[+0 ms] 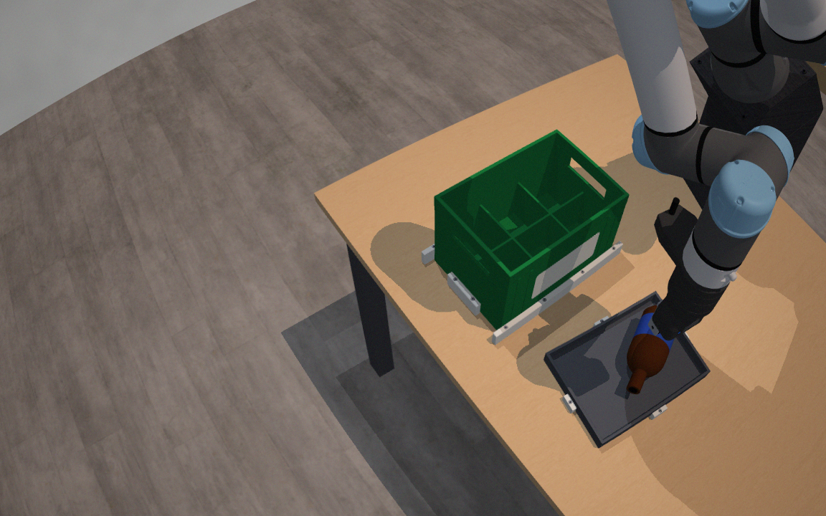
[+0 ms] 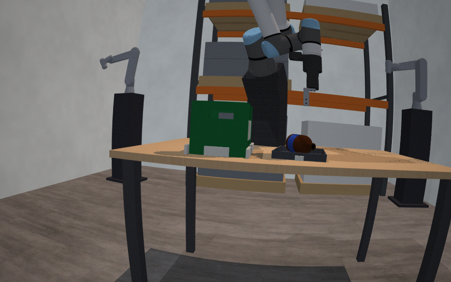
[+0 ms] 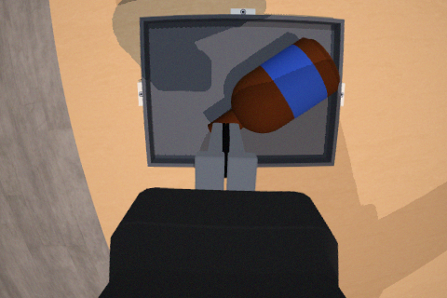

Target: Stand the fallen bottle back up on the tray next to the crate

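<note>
My gripper is now 5 cm past the brown bottle, 1 cm to the left of it and 16 cm above it. Also, from my hand: green crate 1 cm ahead, 30 cm to the right, 12 cm below; dark grey tray 2 cm behind, 1 cm to the right, 19 cm below.
</note>
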